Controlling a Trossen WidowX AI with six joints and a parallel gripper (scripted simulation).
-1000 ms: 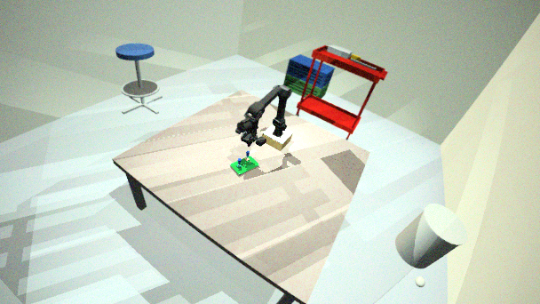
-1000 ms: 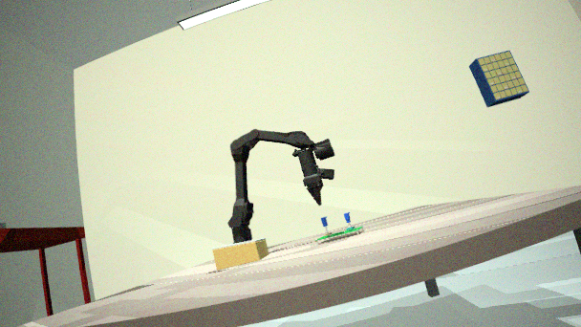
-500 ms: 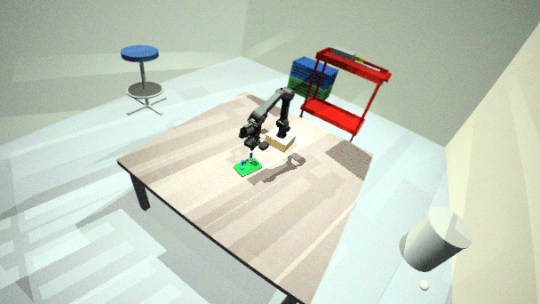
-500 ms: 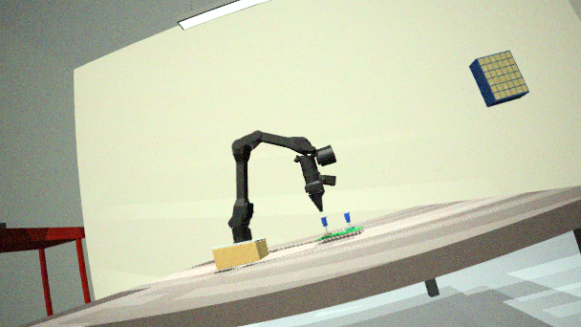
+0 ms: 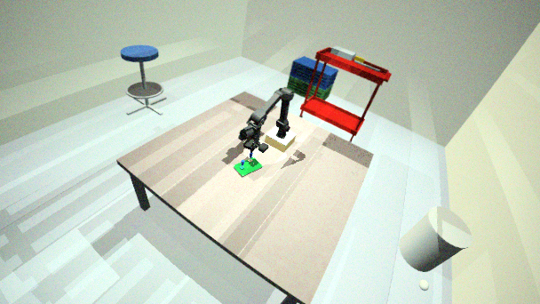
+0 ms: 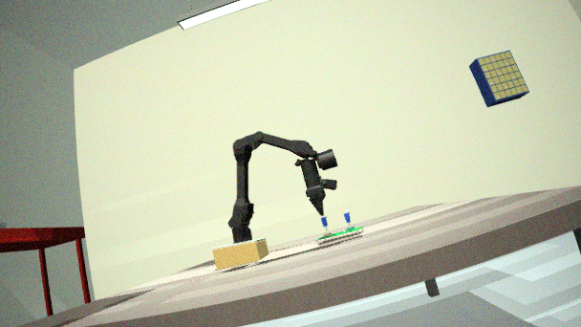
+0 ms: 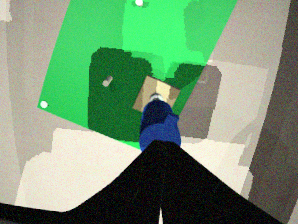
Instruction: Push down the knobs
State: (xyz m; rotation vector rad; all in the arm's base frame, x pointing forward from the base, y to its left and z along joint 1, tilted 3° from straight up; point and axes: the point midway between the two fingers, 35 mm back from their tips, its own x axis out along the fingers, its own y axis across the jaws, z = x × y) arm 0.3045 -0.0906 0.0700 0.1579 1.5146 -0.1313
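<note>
Right now the blue knob is 8 cm ahead of my gripper tip, 3 cm below it and 2 cm to the right of it.
</note>
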